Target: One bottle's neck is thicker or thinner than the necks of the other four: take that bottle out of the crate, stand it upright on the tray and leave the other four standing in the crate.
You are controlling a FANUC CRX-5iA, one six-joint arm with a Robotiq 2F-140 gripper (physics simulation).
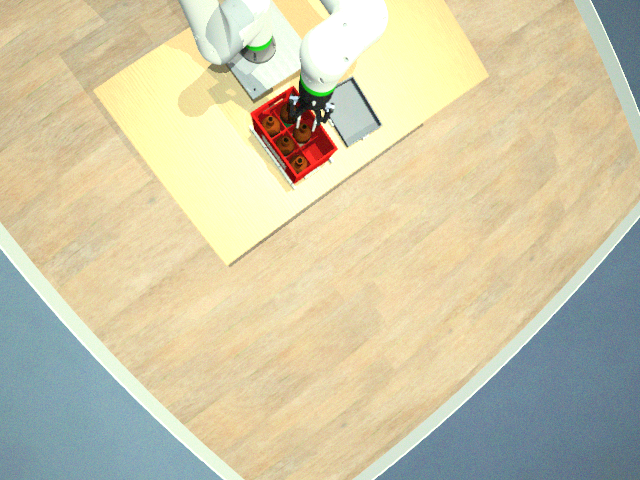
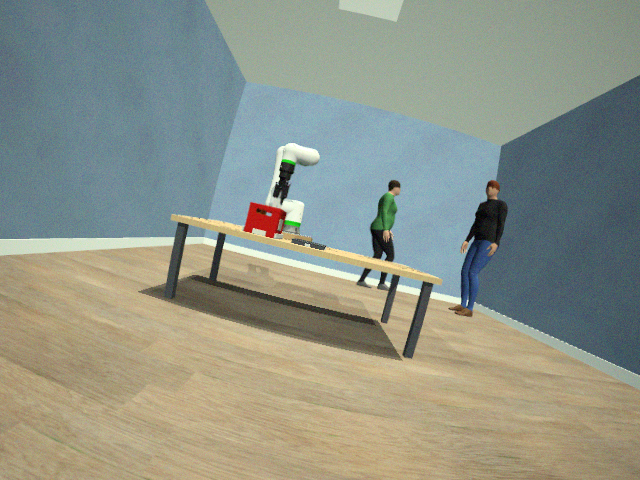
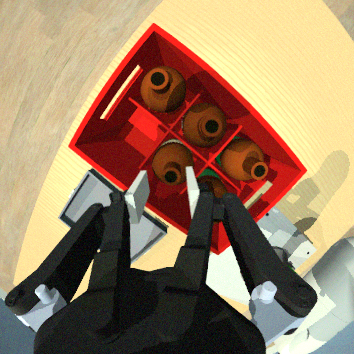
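Seen in the pictures: gripper, fingertip midpoint: (image 1: 305,125) (image 3: 166,179); arm's base, origin of the base link: (image 1: 257,46) (image 2: 290,233).
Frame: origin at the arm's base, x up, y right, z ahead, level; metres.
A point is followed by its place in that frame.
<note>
The red crate (image 1: 316,165) {x 0.058, y 0.098, z 0.538 m} (image 2: 255,222) {x 0.025, y 0.145, z 0.540 m} (image 3: 280,157) {x 0.096, y 0.199, z 0.290 m} holds five brown bottles in its compartments; one corner compartment is empty. The bottles are a corner one (image 1: 298,164) {x 0.118, y 0.167, z 0.504 m} (image 3: 172,97) {x 0.081, y 0.153, z 0.473 m}, a middle one (image 1: 284,145) {x 0.105, y 0.167, z 0.418 m} (image 3: 197,122) {x 0.099, y 0.148, z 0.423 m}, one at the other end (image 1: 269,126) {x 0.088, y 0.169, z 0.326 m} (image 3: 237,159) {x 0.084, y 0.150, z 0.337 m}, one beside the empty compartment (image 1: 302,134) {x 0.087, y 0.083, z 0.416 m} (image 3: 170,159) {x 0.087, y 0.082, z 0.416 m}, and one partly hidden by a finger (image 3: 212,187). I cannot tell which neck differs. My gripper (image 1: 306,124) {x 0.135, y 0.069, z 0.408 m} (image 2: 280,201) {x 0.135, y 0.069, z 0.408 m} (image 3: 166,179) {x 0.135, y 0.069, z 0.408 m} is open, partly spread and empty, above the bottle beside the empty compartment. The grey tray (image 1: 354,113) {x -0.035, y -0.203, z 0.434 m} (image 2: 308,243) {x -0.021, y -0.185, z 0.543 m} (image 3: 80,197) {x -0.035, y -0.180, z 0.523 m} holds no bottle.
The tray lies beside the crate on the wooden table (image 1: 206,180) {x -0.040, y 0.484, z 0.325 m} (image 2: 361,259) {x -0.040, y -0.502, z 0.523 m}. A pale rail (image 1: 272,158) {x -0.011, y 0.215, z 0.409 m} runs along the crate's long side. The robot's base plate (image 1: 276,67) {x 0.005, y -0.012, z 0.115 m} is behind the crate. Two people (image 2: 383,222) (image 2: 483,237) stand beyond the table.
</note>
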